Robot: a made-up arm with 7 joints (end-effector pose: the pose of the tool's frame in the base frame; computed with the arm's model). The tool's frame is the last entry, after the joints. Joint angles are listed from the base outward.
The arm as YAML. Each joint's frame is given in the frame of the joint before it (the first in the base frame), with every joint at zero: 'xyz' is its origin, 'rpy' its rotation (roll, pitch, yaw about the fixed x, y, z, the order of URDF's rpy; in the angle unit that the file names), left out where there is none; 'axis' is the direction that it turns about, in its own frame. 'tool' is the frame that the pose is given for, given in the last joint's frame.
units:
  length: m
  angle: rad
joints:
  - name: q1
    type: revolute
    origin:
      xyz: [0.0, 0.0, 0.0]
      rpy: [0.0, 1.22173, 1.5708]
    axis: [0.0, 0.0, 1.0]
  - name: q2
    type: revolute
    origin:
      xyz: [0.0, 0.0, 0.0]
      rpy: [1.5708, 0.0, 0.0]
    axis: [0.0, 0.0, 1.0]
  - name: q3
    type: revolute
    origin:
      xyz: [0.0, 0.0, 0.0]
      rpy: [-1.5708, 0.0, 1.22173]
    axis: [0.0, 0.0, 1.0]
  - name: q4
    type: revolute
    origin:
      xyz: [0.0, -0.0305, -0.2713]
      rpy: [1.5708, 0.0, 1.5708]
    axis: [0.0, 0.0, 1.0]
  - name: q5
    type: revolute
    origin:
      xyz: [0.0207, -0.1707, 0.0]
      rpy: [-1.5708, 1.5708, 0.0]
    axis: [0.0, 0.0, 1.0]
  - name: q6
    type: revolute
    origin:
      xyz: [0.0, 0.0, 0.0]
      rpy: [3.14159, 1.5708, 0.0]
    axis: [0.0, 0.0, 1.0]
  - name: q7
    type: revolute
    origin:
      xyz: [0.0, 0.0, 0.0]
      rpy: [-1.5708, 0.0, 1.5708]
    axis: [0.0, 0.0, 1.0]
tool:
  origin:
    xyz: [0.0, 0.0, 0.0]
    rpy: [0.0, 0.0, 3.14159]
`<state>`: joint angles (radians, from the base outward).
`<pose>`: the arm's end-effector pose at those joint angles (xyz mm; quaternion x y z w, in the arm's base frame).
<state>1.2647 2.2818 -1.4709 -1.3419 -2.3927 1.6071 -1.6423</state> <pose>-53.2 366.4 94.1 -0.1496 0.1119 0.3749 0.9080</pose>
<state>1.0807 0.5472 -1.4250 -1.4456 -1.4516 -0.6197 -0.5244</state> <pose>-291.3 -57.6 -220.9 -0.4104 -0.5697 -0.6954 0.1532</pose>
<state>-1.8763 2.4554 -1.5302 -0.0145 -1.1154 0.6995 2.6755</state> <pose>-205.3 385.3 71.9 -0.7341 0.4593 -0.4960 0.0640</pose>
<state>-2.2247 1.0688 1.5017 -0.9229 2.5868 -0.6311 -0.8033</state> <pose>146.4 307.8 245.7 0.7998 0.1501 -0.4007 0.4210</pose>
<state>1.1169 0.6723 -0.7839 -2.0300 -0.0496 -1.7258 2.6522</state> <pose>-161.5 21.6 -237.6 -0.9373 0.0898 0.3305 0.0654</pose>
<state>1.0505 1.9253 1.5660 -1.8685 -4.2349 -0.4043 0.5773</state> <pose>174.9 191.6 175.2 -0.4543 -0.7967 0.0034 0.3986</pose>
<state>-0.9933 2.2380 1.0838 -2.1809 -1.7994 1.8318 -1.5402</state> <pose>-131.5 58.5 220.8 0.3596 -0.0269 0.9119 0.1959</pose>
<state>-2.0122 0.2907 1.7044 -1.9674 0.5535 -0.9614 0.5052</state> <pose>224.0 143.6 134.2 0.0969 0.4076 -0.4236 0.8031</pose>
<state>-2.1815 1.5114 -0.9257 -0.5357 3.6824 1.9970 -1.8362</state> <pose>165.0 275.3 301.1 0.1788 0.7315 0.6172 0.2280</pose>
